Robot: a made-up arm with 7 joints. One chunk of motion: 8 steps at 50 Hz.
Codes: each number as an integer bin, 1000 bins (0 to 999) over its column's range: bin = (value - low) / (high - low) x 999, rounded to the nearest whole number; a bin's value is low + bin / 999 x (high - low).
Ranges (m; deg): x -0.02..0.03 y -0.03..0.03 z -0.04..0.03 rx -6..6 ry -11..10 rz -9..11
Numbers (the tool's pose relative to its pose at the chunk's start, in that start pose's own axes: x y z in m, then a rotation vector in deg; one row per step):
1: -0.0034 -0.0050 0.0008 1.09 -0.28 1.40
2: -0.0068 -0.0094 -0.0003 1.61 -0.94 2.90
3: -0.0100 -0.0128 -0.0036 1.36 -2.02 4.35
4: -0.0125 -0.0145 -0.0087 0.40 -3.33 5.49
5: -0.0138 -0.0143 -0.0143 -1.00 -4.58 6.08
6: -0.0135 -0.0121 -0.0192 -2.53 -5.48 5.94
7: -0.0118 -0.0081 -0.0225 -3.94 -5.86 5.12
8: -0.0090 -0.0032 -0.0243 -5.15 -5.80 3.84
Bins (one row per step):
1: 332 416 582 590 510 519
2: 264 343 567 634 479 594
3: 200 286 519 613 427 667
4: 150 258 447 533 365 724
5: 124 261 367 416 305 753
6: 130 298 297 289 263 746
7: 164 365 250 171 245 705
8: 220 446 224 71 247 641

